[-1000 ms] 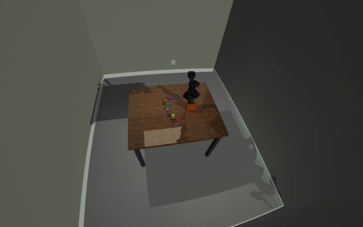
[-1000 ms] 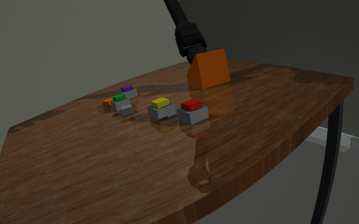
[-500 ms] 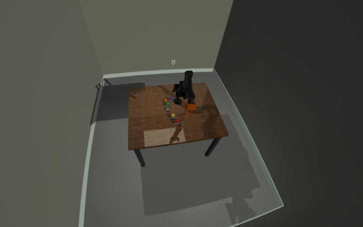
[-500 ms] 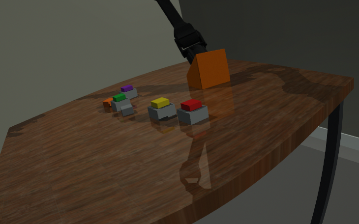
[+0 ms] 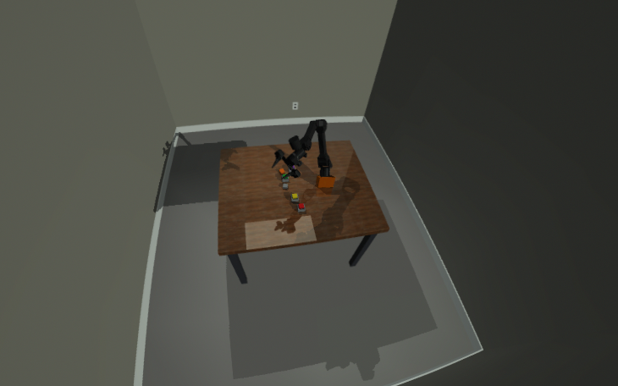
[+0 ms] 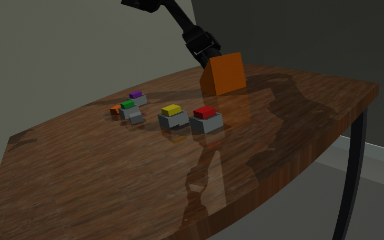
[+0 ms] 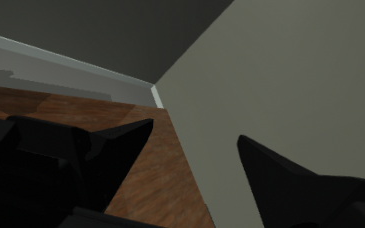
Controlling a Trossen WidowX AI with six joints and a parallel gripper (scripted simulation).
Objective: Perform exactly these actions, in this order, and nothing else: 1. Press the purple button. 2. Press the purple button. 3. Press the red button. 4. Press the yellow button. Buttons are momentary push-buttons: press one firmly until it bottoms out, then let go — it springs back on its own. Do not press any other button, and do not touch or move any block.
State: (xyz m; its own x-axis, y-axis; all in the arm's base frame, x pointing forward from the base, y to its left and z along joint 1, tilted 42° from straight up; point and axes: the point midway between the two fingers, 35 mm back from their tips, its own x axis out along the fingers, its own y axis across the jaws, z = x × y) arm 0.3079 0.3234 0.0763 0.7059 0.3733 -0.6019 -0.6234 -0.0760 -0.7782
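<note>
Right now my gripper tip is 33 cm to the left of the purple button, 30 cm above it and 11 cm past it. The rest, counted from my gripper tip: yellow button: 30 cm below, 12 cm behind, 6 cm to the right; small grey block: 32 cm below, 17 cm to the right, 6 cm behind; red button: 30 cm below, 15 cm behind, 2 cm to the left.
</note>
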